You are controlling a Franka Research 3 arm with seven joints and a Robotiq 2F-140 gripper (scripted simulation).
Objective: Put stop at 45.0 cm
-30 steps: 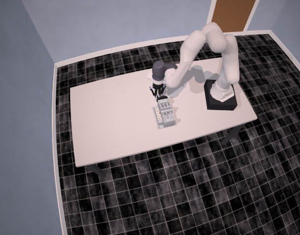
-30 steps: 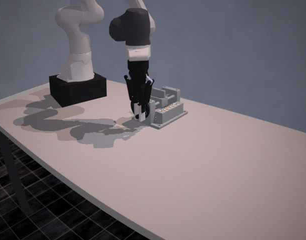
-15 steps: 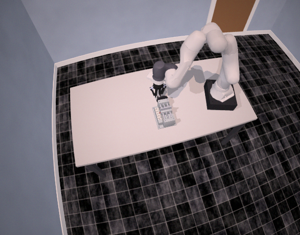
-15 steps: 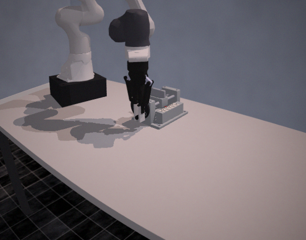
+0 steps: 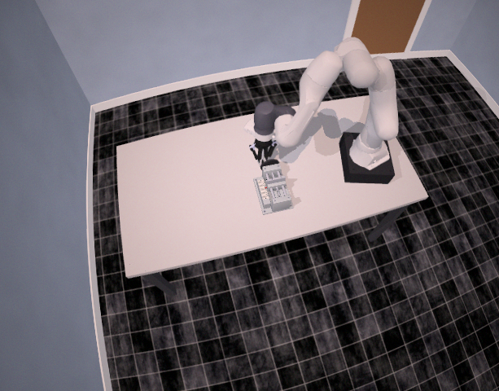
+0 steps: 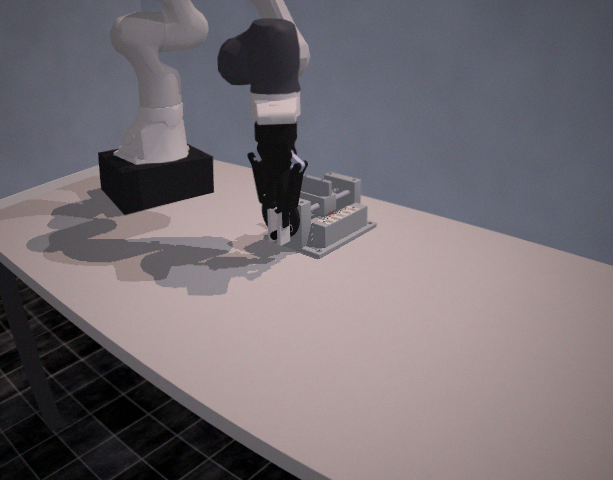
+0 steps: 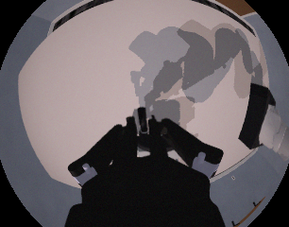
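Right now my hand is 2 cm to the right of the black handwheel, 1 cm past it and 1 cm above it. Round my hand: grey stop fixture (14 cm to the left, 2 cm above).
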